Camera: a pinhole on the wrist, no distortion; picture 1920 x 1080 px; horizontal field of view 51.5 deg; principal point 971.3 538.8 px. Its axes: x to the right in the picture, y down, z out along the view. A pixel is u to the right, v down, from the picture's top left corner.
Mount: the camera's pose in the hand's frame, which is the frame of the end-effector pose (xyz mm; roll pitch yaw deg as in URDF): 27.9 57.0 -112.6 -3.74 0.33 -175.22
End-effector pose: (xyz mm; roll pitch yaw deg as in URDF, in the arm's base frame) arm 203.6 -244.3 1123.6 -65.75 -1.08 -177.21
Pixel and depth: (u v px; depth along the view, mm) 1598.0 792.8 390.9
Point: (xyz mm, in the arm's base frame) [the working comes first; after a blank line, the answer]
In the camera's frame: 123.1 49.9 390.9

308.4 -477.2 1260.1
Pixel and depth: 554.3 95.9 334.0
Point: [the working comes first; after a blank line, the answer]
In the camera's frame: -70.0 -74.3 334.0

124.5 -501.6 1113.4
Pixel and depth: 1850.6 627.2 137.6
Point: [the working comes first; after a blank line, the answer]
In the camera's frame: 60.8 6.1 137.6

237.1 -279.7 1099.2
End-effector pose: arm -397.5 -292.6 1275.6 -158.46 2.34 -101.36
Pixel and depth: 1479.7 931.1 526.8
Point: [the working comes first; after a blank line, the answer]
In the camera's frame: 134.6 103.8 526.8

-145.7 -229.3 936.4
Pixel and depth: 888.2 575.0 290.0
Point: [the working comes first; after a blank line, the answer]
In the camera's frame: -12.1 5.3 290.0

-371.3 -331.6 1097.5
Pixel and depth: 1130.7 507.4 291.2
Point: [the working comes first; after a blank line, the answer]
In the camera's frame: 23.3 -4.6 291.2

-369.7 -294.9 1095.0
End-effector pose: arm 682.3 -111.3 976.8 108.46 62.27 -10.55
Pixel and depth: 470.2 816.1 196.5
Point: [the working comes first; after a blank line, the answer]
In the camera's frame: -49.5 27.4 196.5

698.0 -200.1 903.7
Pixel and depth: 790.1 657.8 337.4
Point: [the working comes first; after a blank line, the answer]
In the camera's frame: -30.7 20.2 337.4

623.0 -321.0 898.4
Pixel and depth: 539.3 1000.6 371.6
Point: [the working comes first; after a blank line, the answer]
In the camera's frame: -80.7 86.2 371.6

585.8 -322.6 816.9
